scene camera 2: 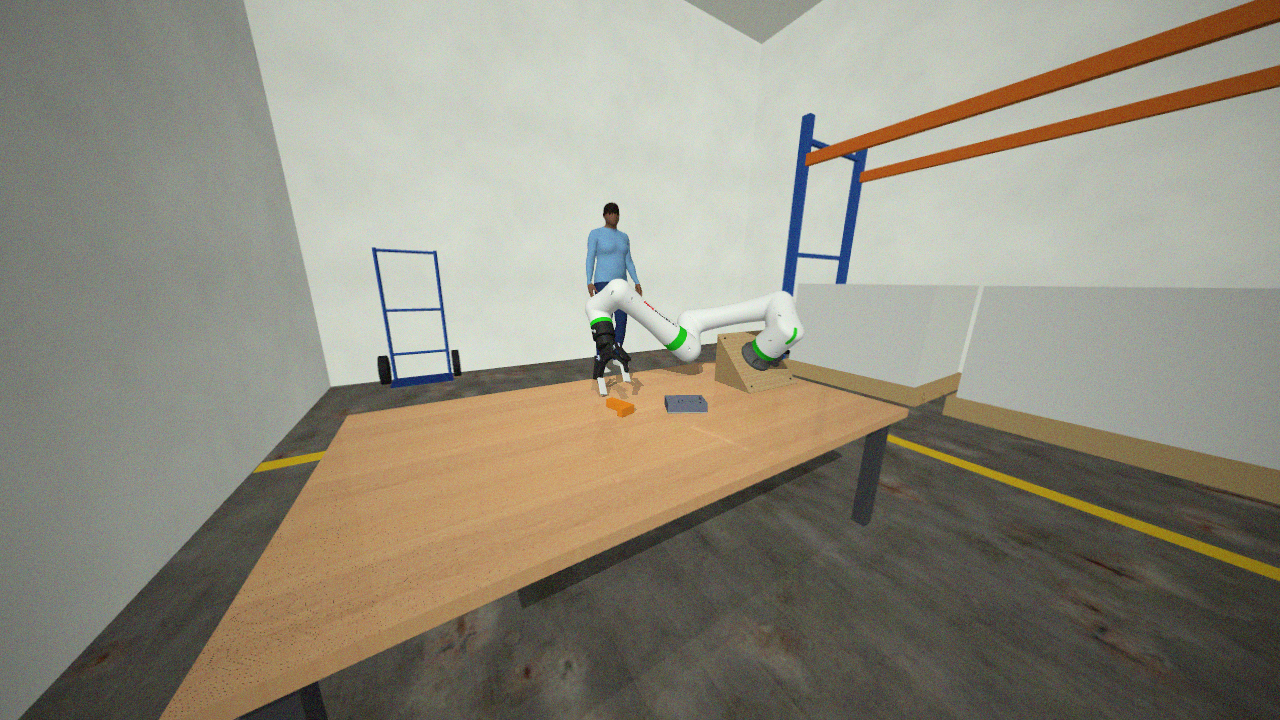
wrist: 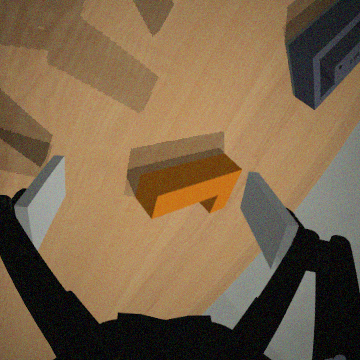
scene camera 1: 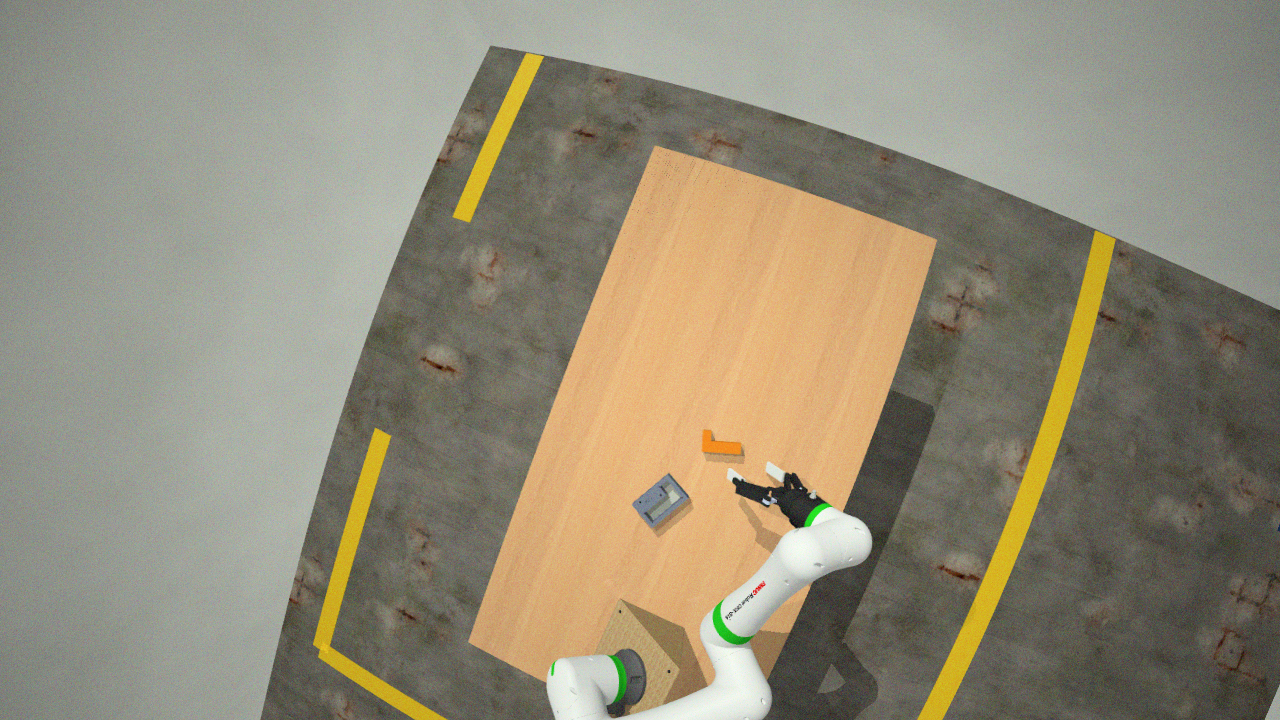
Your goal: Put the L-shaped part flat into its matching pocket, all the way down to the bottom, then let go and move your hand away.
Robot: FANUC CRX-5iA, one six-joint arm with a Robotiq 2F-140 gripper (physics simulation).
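Frame: origin at the arm's base, x right, y back, z down, level; millimetres.
Seen in the pictures: gripper, fingertip midpoint: (scene camera 2: 615, 388) (wrist: 155, 182) (scene camera 1: 748, 469); arm's base at its link origin: (scene camera 2: 755, 356) (scene camera 1: 629, 676).
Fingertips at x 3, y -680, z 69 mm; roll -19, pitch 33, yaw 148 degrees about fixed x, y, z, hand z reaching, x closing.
Observation:
Offsets run from my fingertips to a thing's top centre. Level surfaces: height alone.
The orange L-shaped part {dx -100, dy -30, dz +20 mm} (scene camera 1: 721, 447) (scene camera 2: 619, 407) (wrist: 195, 192) lies flat on the table, apart from the grey-blue block with the pocket {dx -173, dy +207, dz +13 mm} (scene camera 1: 646, 512) (scene camera 2: 686, 404) (wrist: 302, 75). In scene camera 1 the block is to the lower left of the part, and its recess shows no part in it. My gripper (scene camera 1: 751, 472) (scene camera 2: 614, 385) (wrist: 155, 182) is wide open and empty, above the table beside the part. In the wrist view the part appears between the two grey-white fingertips, beyond them and not touched. Only a corner of the block shows in the wrist view.
The wooden table {dz +50 mm} (scene camera 1: 733, 286) (scene camera 2: 465, 483) carries the part, the block and the arm's wedge-shaped wooden base (scene camera 1: 657, 640) (scene camera 2: 735, 371). In scene camera 2 a person (scene camera 2: 610, 255) stands behind the table, a blue hand truck (scene camera 2: 416, 309) at the left and a blue rack post (scene camera 2: 795, 205) at the right.

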